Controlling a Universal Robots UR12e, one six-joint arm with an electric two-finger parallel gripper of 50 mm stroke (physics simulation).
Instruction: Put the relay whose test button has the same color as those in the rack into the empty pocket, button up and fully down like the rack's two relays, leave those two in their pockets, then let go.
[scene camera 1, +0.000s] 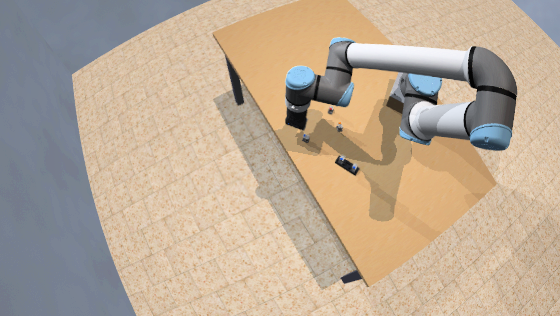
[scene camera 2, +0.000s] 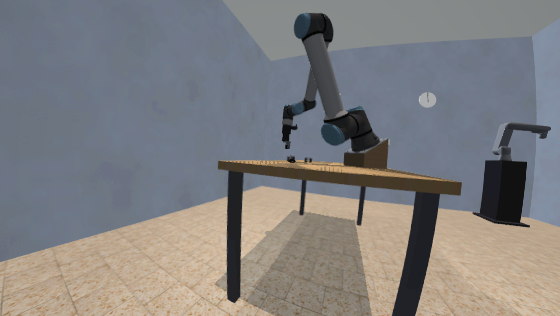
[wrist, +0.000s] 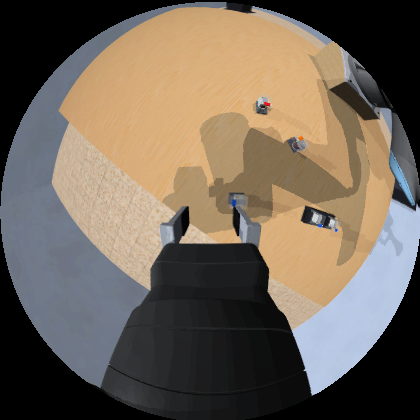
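Pixels of known places: gripper, fingertip midpoint: (scene camera 1: 297, 125) (scene camera 2: 287, 148) (wrist: 210, 214); arm's base, origin of the base link: (scene camera 2: 365, 145).
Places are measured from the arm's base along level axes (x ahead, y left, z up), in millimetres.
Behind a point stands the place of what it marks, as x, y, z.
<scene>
A loose relay with a blue button (scene camera 1: 305, 137) {590, -46, -105} (wrist: 239, 198) {579, -52, -105} is on the table near its long edge. The black rack (scene camera 1: 348, 164) {476, 131, -143} (wrist: 307, 215) {508, 87, -127} holds two relays with blue buttons, one toward each end; the middle pocket between them looks empty. A relay with an orange button (scene camera 1: 339, 128) {435, -21, -112} (wrist: 297, 145) {436, -33, -111} and one with a red button (scene camera 1: 330, 110) {424, -116, -112} (wrist: 262, 106) {429, -122, -109} are also on the table. My gripper (scene camera 2: 287, 145) {611, -80, -43} (wrist: 210, 214) {611, -80, -43} is open and empty, high above the table. In the wrist view the loose blue-button relay shows just beyond the right fingertip. Scene camera 1 hides the fingertips.
The wooden table (scene camera 1: 400, 235) {424, 522, -147} (scene camera 2: 340, 175) {132, 626, -157} (wrist: 150, 90) {508, -339, -147} has its long edge close to the loose blue-button relay. The arm's base stands on a wooden block (scene camera 2: 377, 153) {-65, 79, -52} at the table's other side. Another small arm on a black pedestal (scene camera 2: 505, 190) stands apart on the floor.
</scene>
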